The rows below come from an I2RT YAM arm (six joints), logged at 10 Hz.
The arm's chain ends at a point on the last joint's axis. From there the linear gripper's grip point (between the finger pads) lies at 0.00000 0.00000 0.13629 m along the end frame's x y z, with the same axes.
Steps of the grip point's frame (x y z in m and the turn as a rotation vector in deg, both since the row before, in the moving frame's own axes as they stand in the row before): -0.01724 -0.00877 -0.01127 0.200 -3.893 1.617; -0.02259 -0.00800 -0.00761 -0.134 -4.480 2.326; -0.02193 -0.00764 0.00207 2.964 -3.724 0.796; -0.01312 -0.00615 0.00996 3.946 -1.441 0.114; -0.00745 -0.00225 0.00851 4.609 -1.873 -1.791
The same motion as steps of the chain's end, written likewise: -0.00799 -0.00816 -0.01095 0.200 -3.893 1.617; -0.01194 -0.00810 -0.00719 -0.134 -4.480 2.326; -0.01313 -0.00054 0.00254 2.964 -3.724 0.796; -0.00970 0.00323 0.01033 3.946 -1.441 0.114; -0.00283 0.00863 0.00902 4.609 -1.873 -1.791
